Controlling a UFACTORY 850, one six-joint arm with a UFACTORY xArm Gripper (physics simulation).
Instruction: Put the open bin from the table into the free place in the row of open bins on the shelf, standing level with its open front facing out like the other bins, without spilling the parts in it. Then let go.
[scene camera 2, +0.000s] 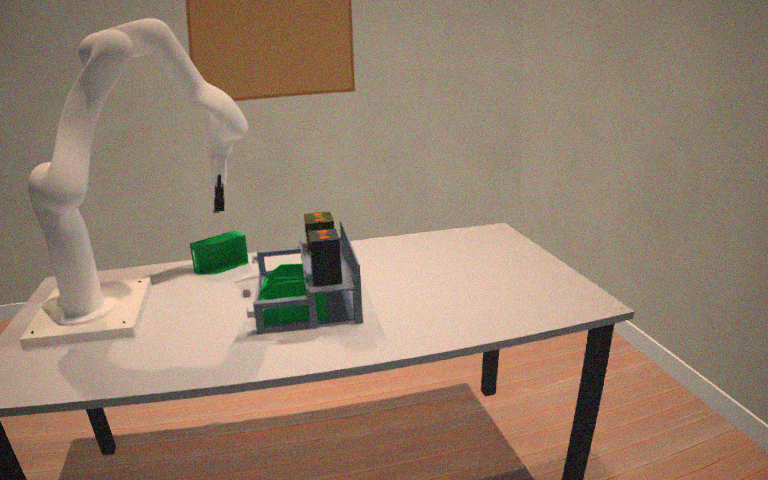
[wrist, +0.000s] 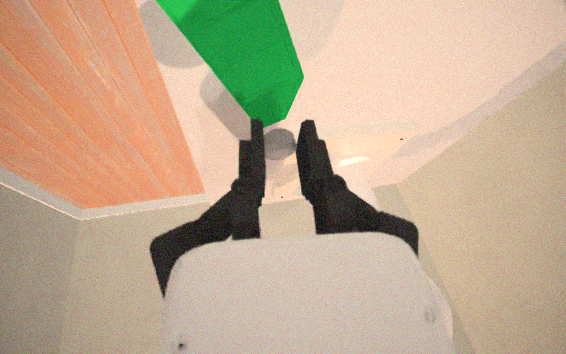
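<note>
The green open bin (scene camera 2: 219, 252) (wrist: 246, 53) stands on the white table (scene camera 2: 477, 286) at the back left, apart from the shelf. The grey shelf (scene camera 2: 308, 305) holds green bins (scene camera 2: 284, 283) on its left side and two dark bins (scene camera 2: 325, 257) on top; the lower right place (scene camera 2: 336, 305) looks free. My gripper (scene camera 2: 218, 200) (wrist: 280, 135) hangs in the air above and just beside the green bin, not touching it. Its fingers stand narrow, with a small grey round part (wrist: 278, 144) showing between them.
A small grey part (scene camera 2: 246, 292) lies on the table left of the shelf. An orange board (scene camera 2: 270, 48) hangs on the wall. A brown bench top (scene camera 2: 334, 438) stands in front of the table. The table's left edge and the wooden floor (wrist: 141, 123) show in the wrist view.
</note>
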